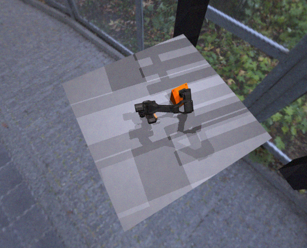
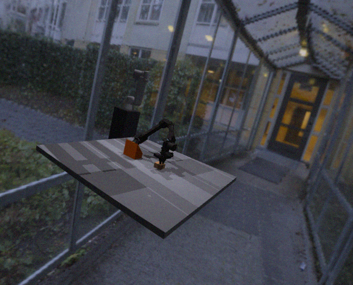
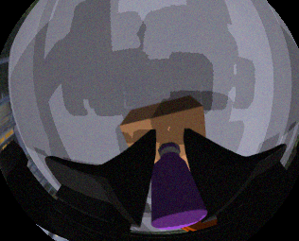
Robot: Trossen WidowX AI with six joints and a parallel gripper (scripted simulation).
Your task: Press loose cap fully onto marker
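Right now my gripper tip is 50 mm below the purple cap and 20 mm past it. Also, from my gripper tip: holder block (20 mm below, 20 mm behind).
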